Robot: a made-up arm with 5 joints.
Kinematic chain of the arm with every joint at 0, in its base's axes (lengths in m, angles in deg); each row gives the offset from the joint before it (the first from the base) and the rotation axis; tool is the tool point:
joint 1: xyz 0 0 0.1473 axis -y
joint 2: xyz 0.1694 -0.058 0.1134 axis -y
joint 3: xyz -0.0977 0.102 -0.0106 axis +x
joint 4: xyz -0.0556 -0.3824 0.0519 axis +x
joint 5: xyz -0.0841 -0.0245 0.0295 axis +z
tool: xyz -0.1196 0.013 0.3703
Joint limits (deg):
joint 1: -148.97..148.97
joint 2: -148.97..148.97
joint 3: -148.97..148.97
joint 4: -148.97..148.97
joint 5: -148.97..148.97
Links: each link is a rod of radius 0.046 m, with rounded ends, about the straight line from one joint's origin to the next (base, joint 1, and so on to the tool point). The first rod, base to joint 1, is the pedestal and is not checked.
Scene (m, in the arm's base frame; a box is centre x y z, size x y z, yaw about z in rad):
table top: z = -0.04
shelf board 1: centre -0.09 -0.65 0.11 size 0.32 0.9 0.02 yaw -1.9
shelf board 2: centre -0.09 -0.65 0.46 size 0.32 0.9 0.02 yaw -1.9
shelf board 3: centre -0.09 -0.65 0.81 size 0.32 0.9 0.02 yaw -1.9
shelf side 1: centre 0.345 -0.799 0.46 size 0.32 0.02 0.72 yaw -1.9
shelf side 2: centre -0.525 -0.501 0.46 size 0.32 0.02 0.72 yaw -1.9
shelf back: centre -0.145 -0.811 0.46 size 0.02 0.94 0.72 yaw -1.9
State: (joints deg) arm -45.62 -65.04 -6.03 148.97 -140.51
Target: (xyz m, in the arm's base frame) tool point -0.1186 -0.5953 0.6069
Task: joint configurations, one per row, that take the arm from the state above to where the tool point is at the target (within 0.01 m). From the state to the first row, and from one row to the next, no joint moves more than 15 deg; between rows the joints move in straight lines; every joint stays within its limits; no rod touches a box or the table.
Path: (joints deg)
1: -44.22 -61.78 5.92 148.97 -142.20
2: -42.82 -58.52 17.86 148.97 -143.89
3: -41.42 -55.26 29.81 148.97 -145.59
4: -40.02 -52.00 41.76 148.97 -147.28
5: -38.61 -48.74 53.70 148.97 -148.97
6: -45.03 -61.71 46.44 148.97 -148.20
7: -51.44 -74.67 39.18 148.97 -147.42
8: -57.85 -87.64 31.92 148.97 -146.65
9: -45.81 -92.79 30.97 142.05 -136.74
10: -33.77 -97.93 30.02 135.12 -126.84
11: -21.73 -103.08 29.07 128.20 -116.94
12: -9.69 -108.22 28.12 121.28 -107.04

